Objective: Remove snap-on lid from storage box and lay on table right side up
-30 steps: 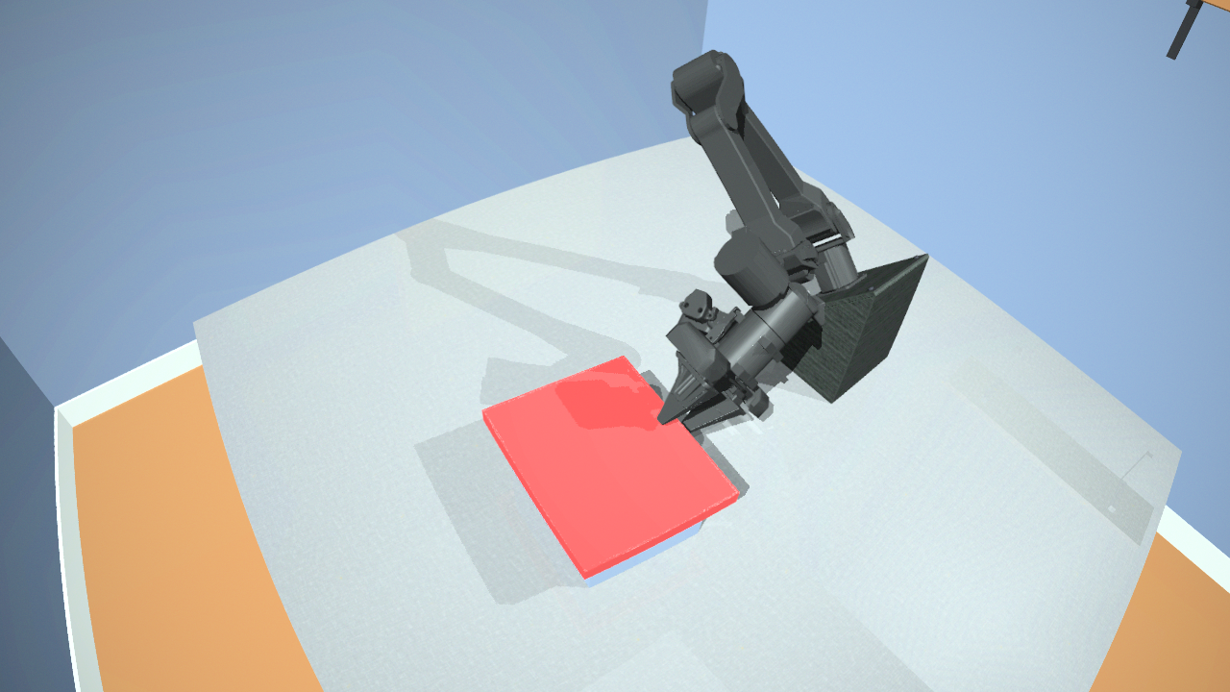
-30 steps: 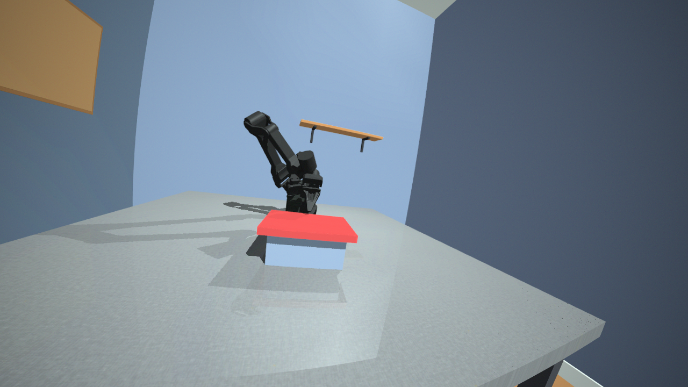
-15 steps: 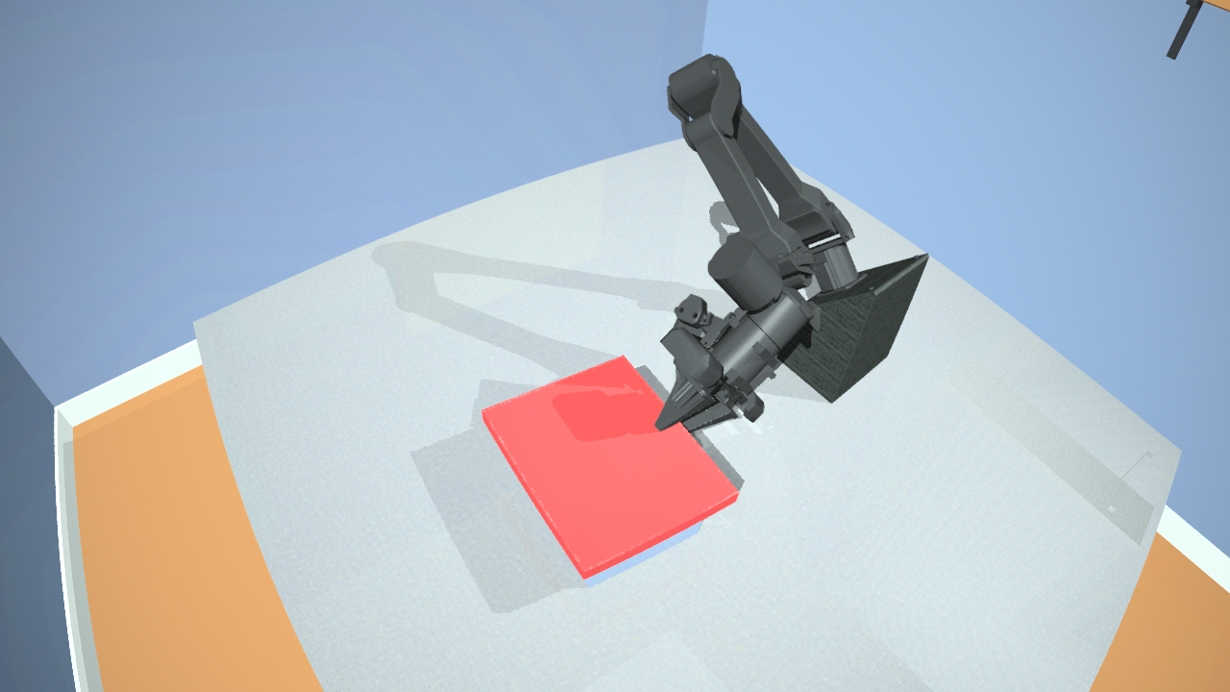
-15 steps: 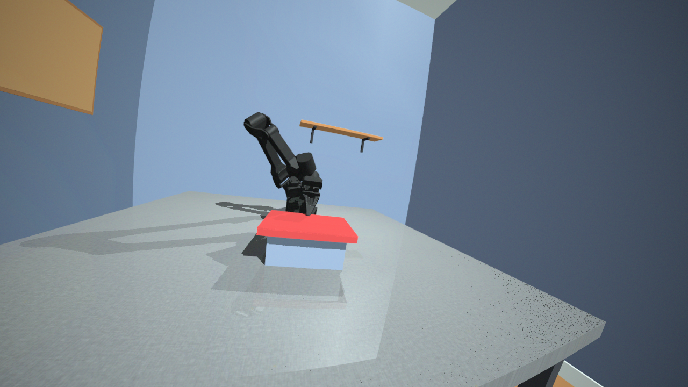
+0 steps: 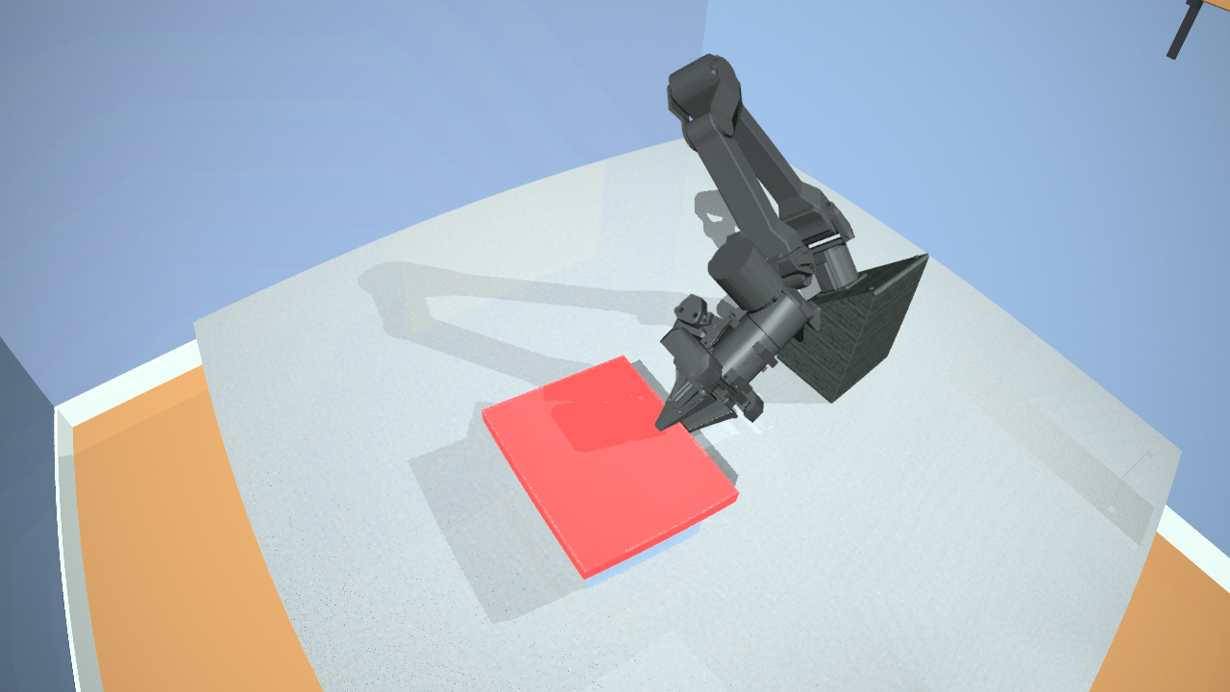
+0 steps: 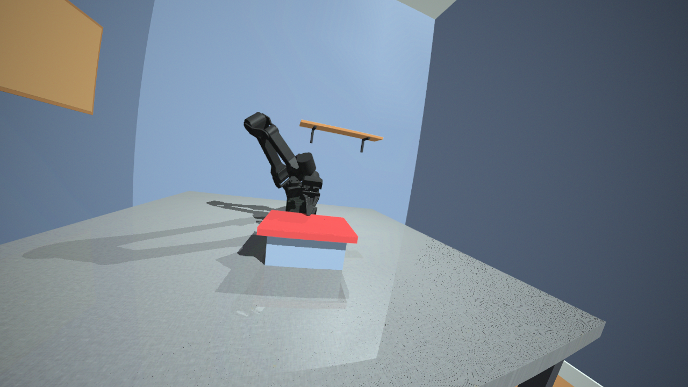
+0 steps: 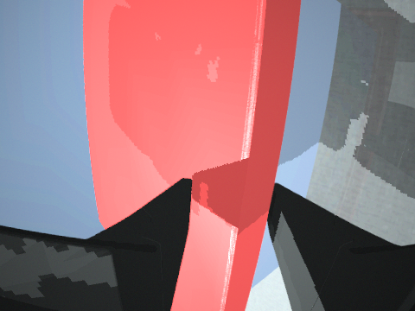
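Now: the red lid 8 cm ahead of my gripper tip, 1 cm to the right of it and 1 cm above it. Round my gripper tip: pale blue storage box 7 cm ahead, 1 cm to the right, 4 cm below.
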